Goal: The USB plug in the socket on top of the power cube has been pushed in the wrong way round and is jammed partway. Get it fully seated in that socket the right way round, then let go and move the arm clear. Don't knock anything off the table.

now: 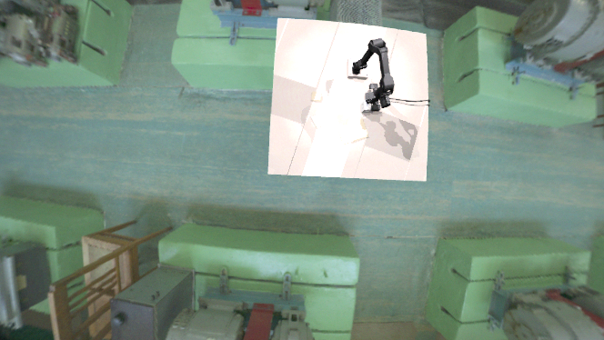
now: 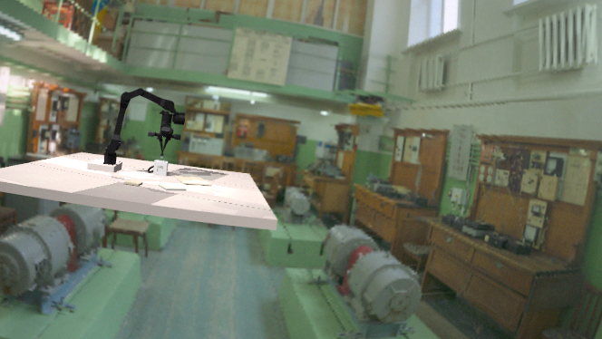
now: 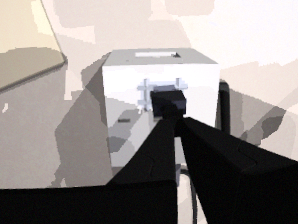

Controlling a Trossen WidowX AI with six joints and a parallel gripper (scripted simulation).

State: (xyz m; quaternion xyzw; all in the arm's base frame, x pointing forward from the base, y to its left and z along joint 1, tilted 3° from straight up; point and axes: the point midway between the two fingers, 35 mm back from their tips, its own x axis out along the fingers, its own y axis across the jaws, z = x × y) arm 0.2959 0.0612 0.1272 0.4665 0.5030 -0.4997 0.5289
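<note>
The black USB plug is 2 cm below my gripper tip. The rest, counted from my gripper tip: tile 37 cm to the right, 13 cm below, 9 cm behind.
</note>
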